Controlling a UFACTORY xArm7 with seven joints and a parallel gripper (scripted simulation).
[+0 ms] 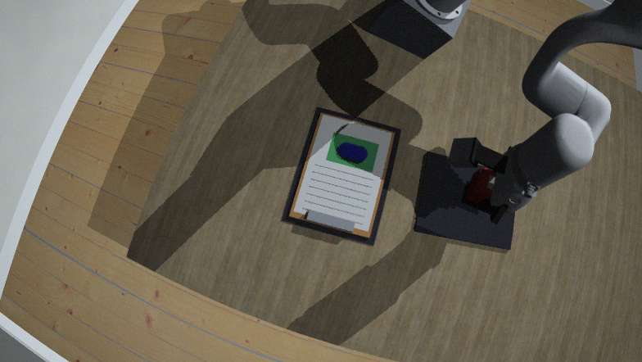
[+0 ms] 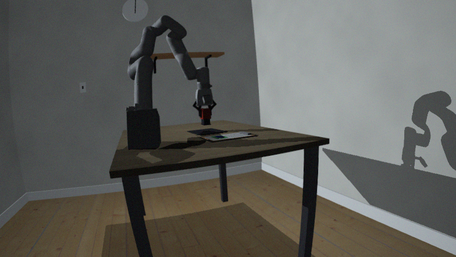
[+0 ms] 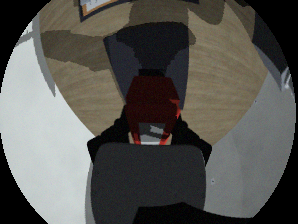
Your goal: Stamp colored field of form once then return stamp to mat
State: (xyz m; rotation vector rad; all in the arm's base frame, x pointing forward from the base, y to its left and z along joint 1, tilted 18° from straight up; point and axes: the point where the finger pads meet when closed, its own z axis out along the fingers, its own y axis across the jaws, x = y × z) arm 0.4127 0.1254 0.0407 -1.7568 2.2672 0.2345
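Right now my hand is 110 mm above the mat. From my hand the other things lie so: red stamp 20 mm below.
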